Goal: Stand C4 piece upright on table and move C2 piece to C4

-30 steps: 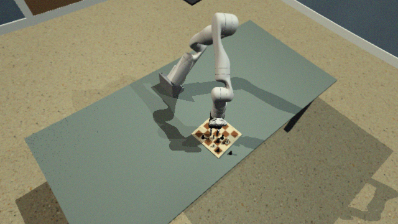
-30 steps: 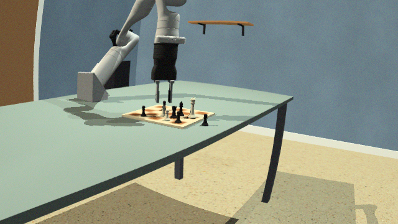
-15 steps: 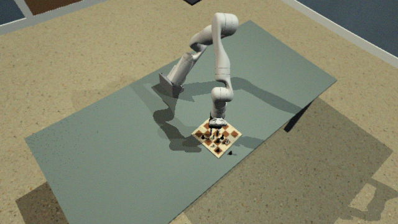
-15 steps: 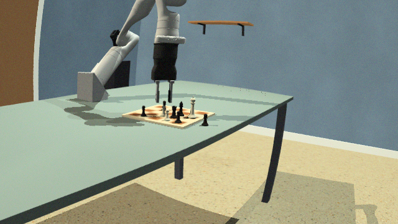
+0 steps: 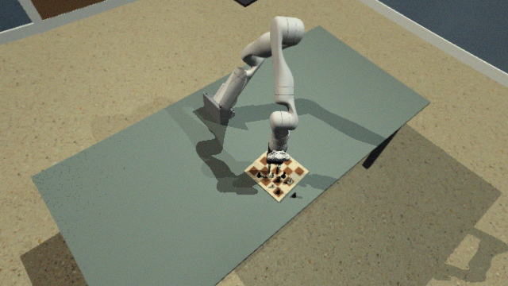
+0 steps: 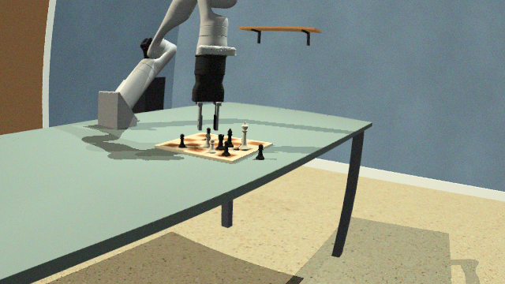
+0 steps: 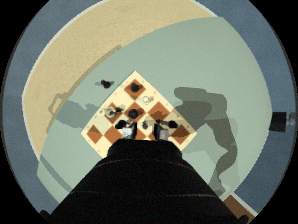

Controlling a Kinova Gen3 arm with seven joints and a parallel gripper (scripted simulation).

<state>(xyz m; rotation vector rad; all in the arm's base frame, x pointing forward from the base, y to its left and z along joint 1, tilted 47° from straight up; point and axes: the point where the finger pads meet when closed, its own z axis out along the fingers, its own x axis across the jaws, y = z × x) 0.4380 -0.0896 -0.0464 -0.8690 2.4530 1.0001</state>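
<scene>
Right now the small chessboard is 6 cm below my hand and 3 cm to the left of it. From my hand the other things lie so: tall white piece (8 cm ahead, 3 cm to the left, 3 cm below).
</scene>
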